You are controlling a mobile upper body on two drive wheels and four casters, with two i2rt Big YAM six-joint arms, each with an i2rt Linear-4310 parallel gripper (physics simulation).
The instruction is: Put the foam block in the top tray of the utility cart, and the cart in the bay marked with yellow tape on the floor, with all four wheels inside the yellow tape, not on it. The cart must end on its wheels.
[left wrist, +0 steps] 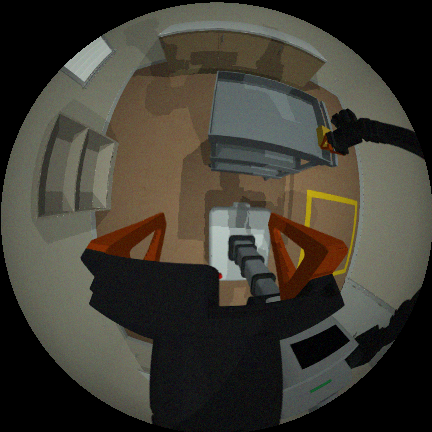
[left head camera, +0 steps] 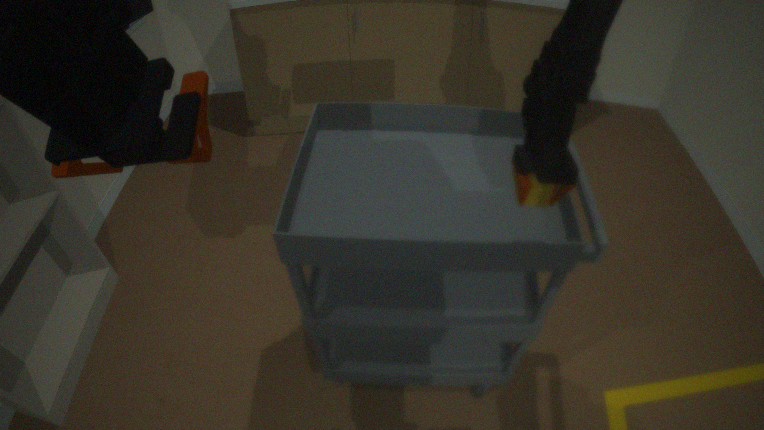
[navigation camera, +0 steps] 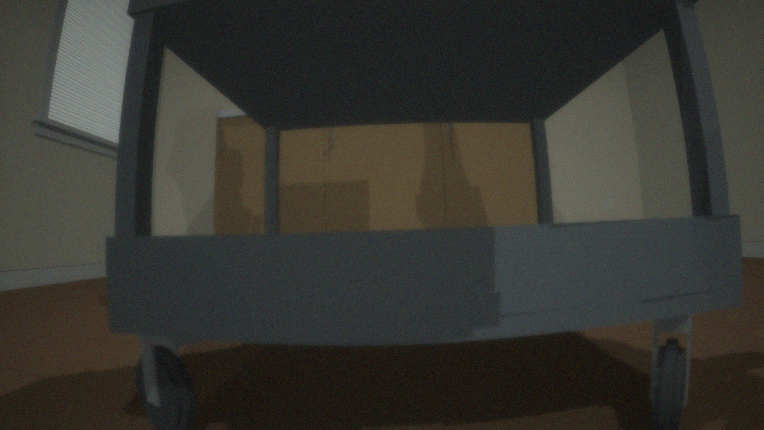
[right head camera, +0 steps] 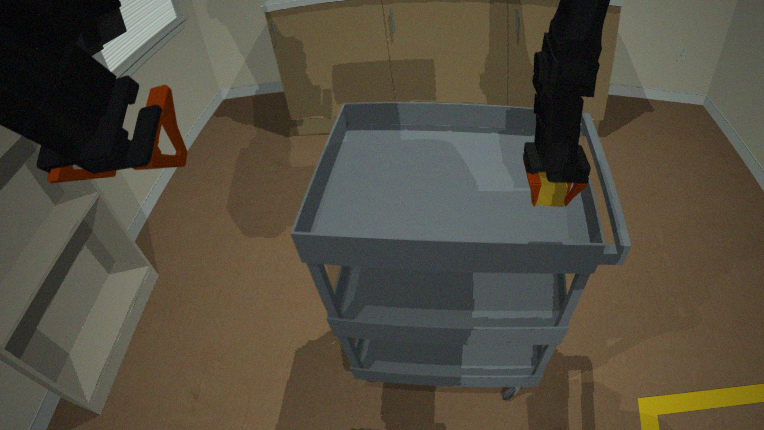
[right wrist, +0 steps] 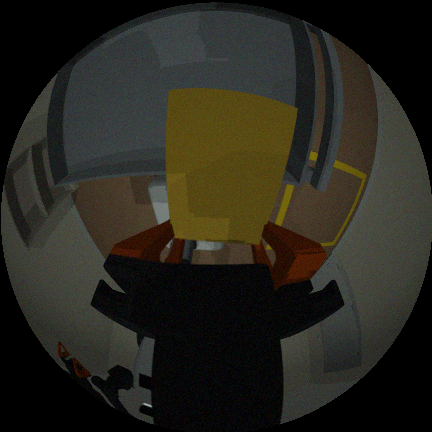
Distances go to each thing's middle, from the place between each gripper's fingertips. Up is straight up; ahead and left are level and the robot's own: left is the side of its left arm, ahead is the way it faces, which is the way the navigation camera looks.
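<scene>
Yellow foam block (right head camera: 551, 193): 450 mm to the right of my left hand, 300 mm ahead of it, 300 mm below it.
From the yellow foam block, my right hand: 10 mm below it, 50 mm short of it.
</scene>
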